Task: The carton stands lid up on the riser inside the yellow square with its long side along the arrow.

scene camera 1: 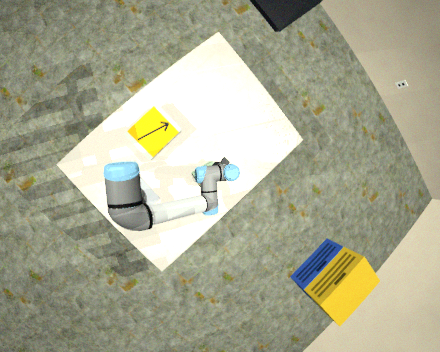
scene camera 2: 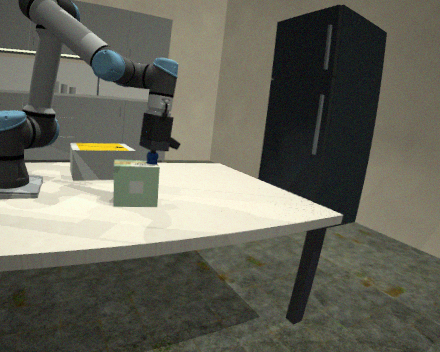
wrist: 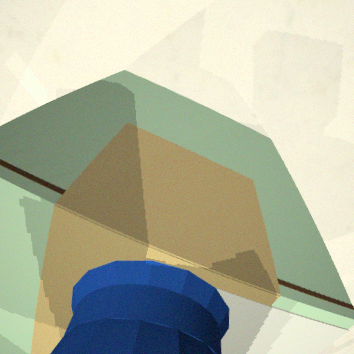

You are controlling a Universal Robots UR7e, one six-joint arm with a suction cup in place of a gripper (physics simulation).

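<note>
A pale green carton point(scene camera 2: 135, 183) point(wrist: 211, 119) stands on the white table point(scene camera 2: 236, 206) point(scene camera 1: 239, 105). Its top face, with a tan patch point(wrist: 197, 200) and a dark seam, faces up. In the overhead view only a green sliver of the carton point(scene camera 1: 207, 163) shows from under the wrist. My blue suction cup point(scene camera 2: 152, 158) point(wrist: 147, 305) sits at the carton's top, near its right edge, and does not hold it. The grey riser point(scene camera 2: 89, 165) stands behind and to the left, with the yellow square point(scene camera 2: 100, 147) point(scene camera 1: 157, 144) and black arrow point(scene camera 1: 154, 130) on top. Nothing stands on the square.
A black fridge point(scene camera 2: 323, 105) point(scene camera 1: 285, 10) stands beyond the table's far corner. A blue and yellow box point(scene camera 1: 337, 279) lies on the floor away from the table. The arm's base point(scene camera 1: 122, 190) stands on the table near the riser.
</note>
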